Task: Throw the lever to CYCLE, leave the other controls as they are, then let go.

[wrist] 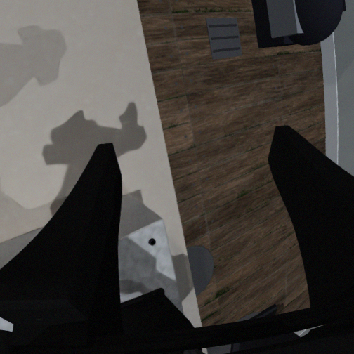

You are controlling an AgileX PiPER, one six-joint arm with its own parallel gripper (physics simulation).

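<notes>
My gripper (195,150) is open, its two black fingers wide apart with nothing between them; it hangs over the edge of the pale table top. A grey-white metal plate or housing (162,248) with a small dark hole shows at the lower left, partly behind the left finger and in shadow. I cannot tell what it belongs to. The lever, its CYCLE mark and the other controls do not show in the wrist view.
The pale table top (105,90) fills the left, with shadows of the arm on it. Beyond its edge lies a brown plank floor (225,160) with a grey slotted plate (224,38). A dark object (320,20) stands at the top right. A grey rounded thing (201,267) shows beside the table edge.
</notes>
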